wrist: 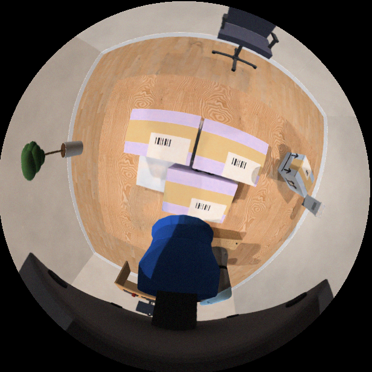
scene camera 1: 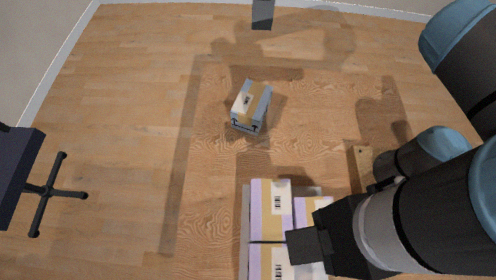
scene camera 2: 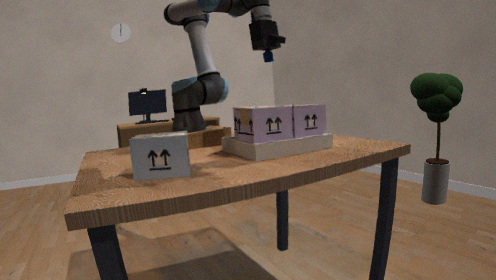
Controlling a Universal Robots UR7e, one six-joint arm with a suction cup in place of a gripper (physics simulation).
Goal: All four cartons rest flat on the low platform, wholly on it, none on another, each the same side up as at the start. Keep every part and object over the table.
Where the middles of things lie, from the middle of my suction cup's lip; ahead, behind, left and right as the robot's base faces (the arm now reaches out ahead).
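Low white platform [wrist: 151,173]: 300 mm below my suction cup, 20 mm ahead of it, 10 mm to the left of it.
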